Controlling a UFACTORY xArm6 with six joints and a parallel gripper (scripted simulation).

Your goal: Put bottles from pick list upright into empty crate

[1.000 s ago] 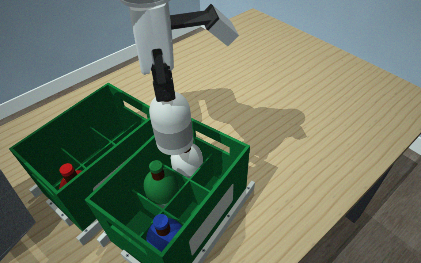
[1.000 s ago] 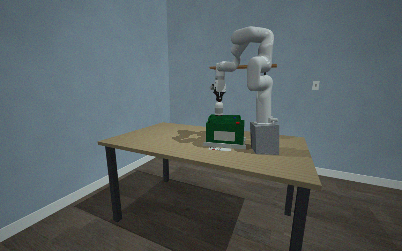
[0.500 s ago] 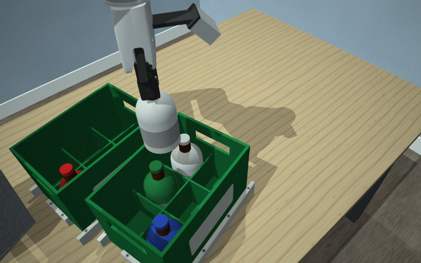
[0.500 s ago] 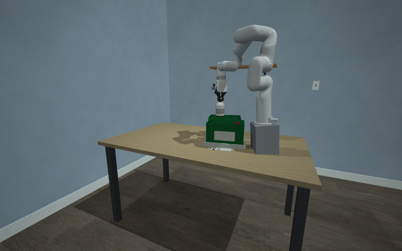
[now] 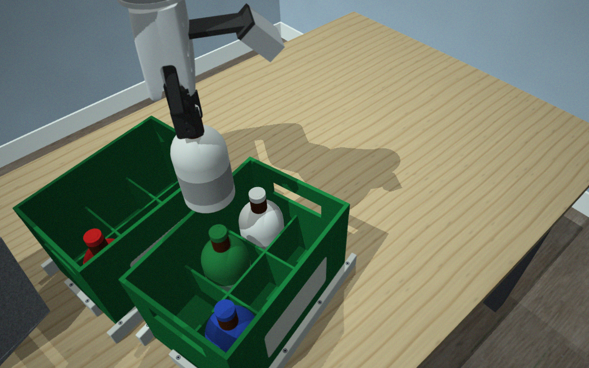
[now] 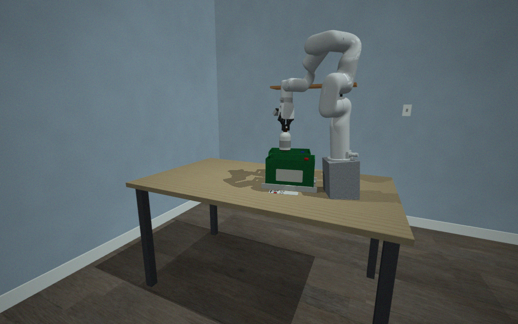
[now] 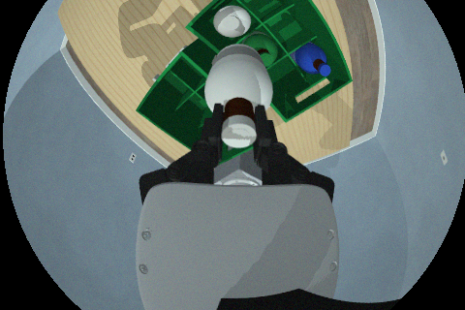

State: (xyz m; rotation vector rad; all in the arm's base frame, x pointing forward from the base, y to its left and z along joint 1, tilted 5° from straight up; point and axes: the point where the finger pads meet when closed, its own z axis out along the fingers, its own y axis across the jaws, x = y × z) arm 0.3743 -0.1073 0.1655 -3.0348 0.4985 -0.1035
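Right now the red-label bottle is 17 cm behind my hand, 4 cm to the left of it and 25 cm below it. Also, from my hand: blue bottle 5 cm behind, 16 cm to the right, 25 cm below; then pick list 14 cm behind, 25 cm to the left, 34 cm below; then green bottle 1 cm behind, 5 cm to the right, 25 cm below.
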